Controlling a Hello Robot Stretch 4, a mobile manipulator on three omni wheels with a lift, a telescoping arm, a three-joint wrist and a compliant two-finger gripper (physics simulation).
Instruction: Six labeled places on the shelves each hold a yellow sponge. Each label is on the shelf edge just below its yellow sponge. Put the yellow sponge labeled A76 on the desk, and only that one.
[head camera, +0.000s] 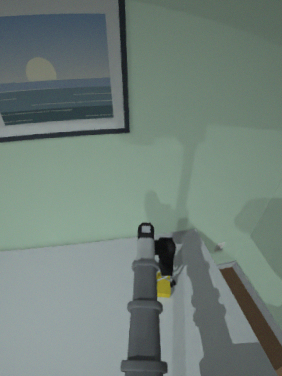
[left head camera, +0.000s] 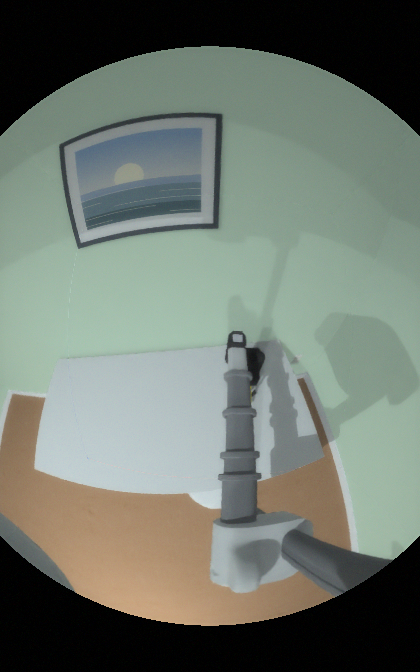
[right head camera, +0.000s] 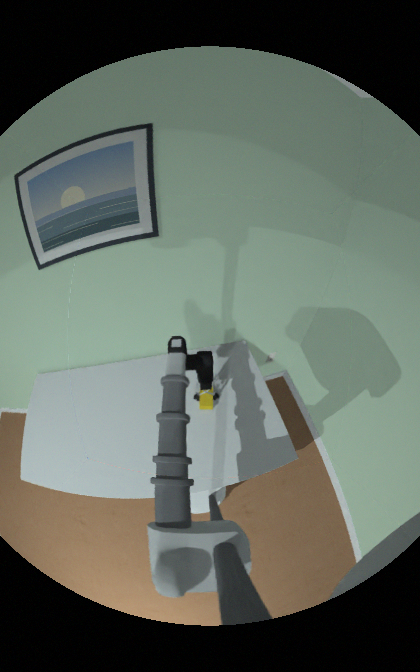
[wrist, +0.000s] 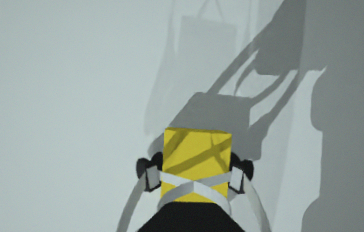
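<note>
A yellow sponge (head camera: 164, 287) (right head camera: 206, 401) (wrist: 197, 152) is held between the two fingertips of my gripper (right head camera: 206, 397) (wrist: 195, 165), which is shut on it. In the left head camera view a sliver of yellow shows beside the arm. The sponge and gripper are over the white desk (head camera: 75, 300) (left head camera: 130, 420) (right head camera: 100, 430) (wrist: 65, 100), towards its right part. In the wrist view their shadow falls on the desk top, apart from the sponge, so it appears to be above the surface. The sponge's label and the shelves do not show.
The telescoping arm (head camera: 145, 320) (left head camera: 239, 425) (right head camera: 173, 430) reaches out over the desk. A green wall with a framed sea picture (head camera: 60, 95) (left head camera: 140, 185) (right head camera: 85, 200) stands behind the desk. Brown floor (left head camera: 125, 540) (right head camera: 100, 540) lies in front of and beside it.
</note>
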